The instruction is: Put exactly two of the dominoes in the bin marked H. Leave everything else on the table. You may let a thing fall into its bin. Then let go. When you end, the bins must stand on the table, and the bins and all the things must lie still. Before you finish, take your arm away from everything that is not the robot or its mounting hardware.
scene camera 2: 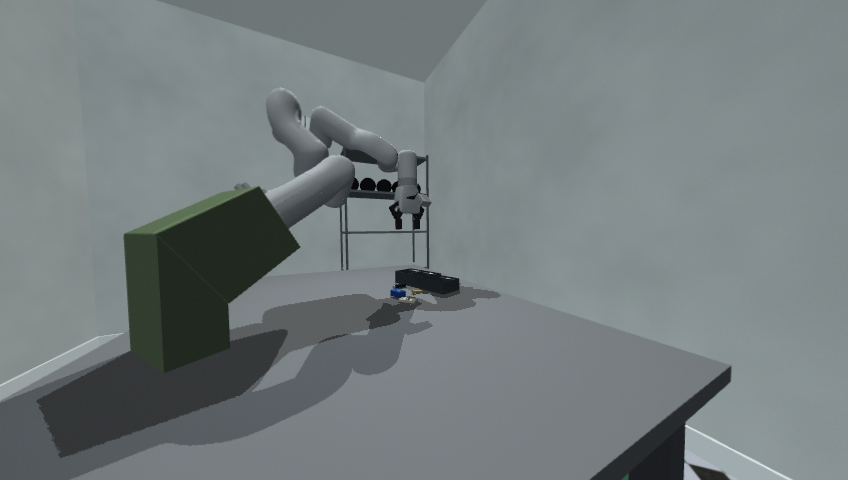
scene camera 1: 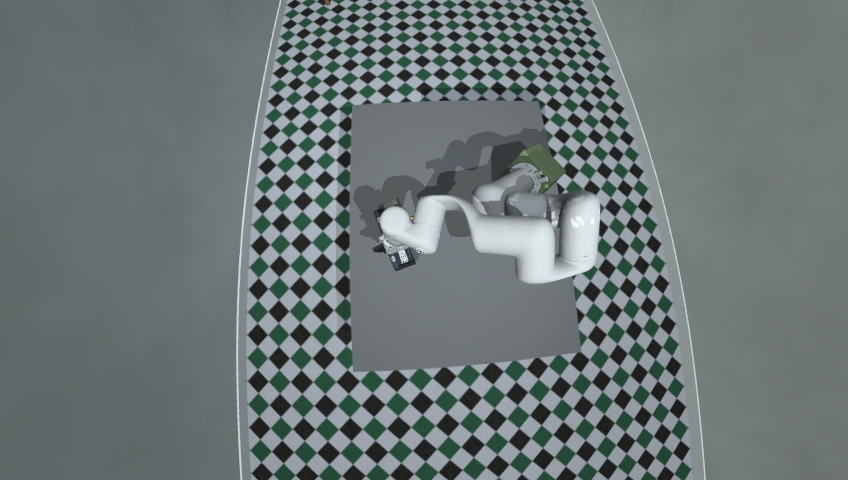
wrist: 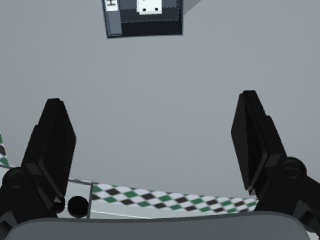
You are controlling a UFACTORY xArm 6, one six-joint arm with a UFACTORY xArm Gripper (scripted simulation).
Scene:
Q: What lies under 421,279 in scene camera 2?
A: A dark bin tray.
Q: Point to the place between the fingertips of my gripper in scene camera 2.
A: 408,229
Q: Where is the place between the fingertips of my gripper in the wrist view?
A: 151,114

